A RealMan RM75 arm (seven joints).
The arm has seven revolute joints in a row. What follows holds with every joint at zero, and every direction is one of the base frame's.
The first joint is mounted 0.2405 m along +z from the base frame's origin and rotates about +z.
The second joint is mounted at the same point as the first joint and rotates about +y.
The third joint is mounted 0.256 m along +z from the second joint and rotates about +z.
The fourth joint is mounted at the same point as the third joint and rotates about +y.
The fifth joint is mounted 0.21 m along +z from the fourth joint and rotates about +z.
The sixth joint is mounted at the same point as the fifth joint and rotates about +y.
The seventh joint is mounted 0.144 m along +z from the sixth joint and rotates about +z.
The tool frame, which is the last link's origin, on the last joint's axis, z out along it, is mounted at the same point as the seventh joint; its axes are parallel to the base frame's.
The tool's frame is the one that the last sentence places.
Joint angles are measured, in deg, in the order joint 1, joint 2, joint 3, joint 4, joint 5, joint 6, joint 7. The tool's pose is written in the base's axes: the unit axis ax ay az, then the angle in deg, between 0 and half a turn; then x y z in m. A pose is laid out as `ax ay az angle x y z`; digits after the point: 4 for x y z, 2 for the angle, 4 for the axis.
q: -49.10 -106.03 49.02 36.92 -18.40 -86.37 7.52
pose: -0.6523 -0.7432 0.1488 153.48 -0.2840 0.3993 0.0801
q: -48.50 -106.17 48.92 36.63 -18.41 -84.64 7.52
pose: -0.6507 -0.7458 0.1425 152.51 -0.2894 0.3995 0.0791
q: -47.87 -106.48 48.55 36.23 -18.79 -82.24 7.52
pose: -0.6495 -0.7494 0.1291 151.46 -0.2945 0.4007 0.0766
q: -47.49 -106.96 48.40 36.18 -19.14 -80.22 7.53
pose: -0.6510 -0.7499 0.1175 150.55 -0.2966 0.4027 0.0734
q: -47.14 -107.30 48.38 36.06 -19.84 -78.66 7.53
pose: -0.6517 -0.7510 0.1064 150.08 -0.2980 0.4040 0.0705
